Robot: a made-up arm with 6 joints. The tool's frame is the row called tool.
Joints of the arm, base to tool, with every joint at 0 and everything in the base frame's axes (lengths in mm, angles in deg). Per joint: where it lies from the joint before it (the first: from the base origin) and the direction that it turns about. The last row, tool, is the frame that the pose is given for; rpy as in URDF.
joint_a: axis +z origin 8.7 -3.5 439
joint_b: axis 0 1 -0.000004 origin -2.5 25.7 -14.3
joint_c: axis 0 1 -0.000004 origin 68.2 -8.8 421.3
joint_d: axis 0 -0.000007 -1 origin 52.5 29.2 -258.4
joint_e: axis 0 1 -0.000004 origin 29 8.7 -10.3
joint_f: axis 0 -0.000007 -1 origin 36.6 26.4 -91.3
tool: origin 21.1 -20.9 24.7 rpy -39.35 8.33 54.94
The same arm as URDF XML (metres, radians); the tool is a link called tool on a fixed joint. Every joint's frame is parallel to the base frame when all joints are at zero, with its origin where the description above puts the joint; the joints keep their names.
<robot name="arm">
  <joint name="tool_fixed" type="fixed">
    <parent link="link6"/>
    <child link="tool"/>
    <origin xyz="0.0211 -0.0209 0.0247" rpy="-0.6868 0.1454 0.9589"/>
  </joint>
  <joint name="joint_f" type="continuous">
    <parent link="link5"/>
    <child link="link6"/>
    <origin xyz="0.0366 0.0264 -0.0913" rpy="0 0 0"/>
    <axis xyz="0 0 -1"/>
  </joint>
  <joint name="joint_e" type="continuous">
    <parent link="link4"/>
    <child link="link5"/>
    <origin xyz="0.029 0.0087 -0.0103" rpy="0 0 0"/>
    <axis xyz="0 1 0"/>
  </joint>
  <joint name="joint_d" type="continuous">
    <parent link="link3"/>
    <child link="link4"/>
    <origin xyz="0.0525 0.0292 -0.2584" rpy="0 0 0"/>
    <axis xyz="0 0 -1"/>
  </joint>
  <joint name="joint_c" type="continuous">
    <parent link="link2"/>
    <child link="link3"/>
    <origin xyz="0.0682 -0.0088 0.4213" rpy="0 0 0"/>
    <axis xyz="0 1 0"/>
  </joint>
  <joint name="joint_b" type="continuous">
    <parent link="link1"/>
    <child link="link2"/>
    <origin xyz="-0.0025 0.0257 -0.0143" rpy="0 0 0"/>
    <axis xyz="0 1 0"/>
  </joint>
  <joint name="joint_a" type="continuous">
    <parent link="base"/>
    <child link="link1"/>
    <origin xyz="0.0087 -0.0035 0.439" rpy="0 0 0"/>
    <axis xyz="0 0 1"/>
  </joint>
  <link name="base"/>
  <link name="link1"/>
  <link name="link2"/>
  <link name="link3"/>
  <link name="link4"/>
  <link name="link5"/>
  <link name="link6"/>
  <link name="tool"/>
</robot>

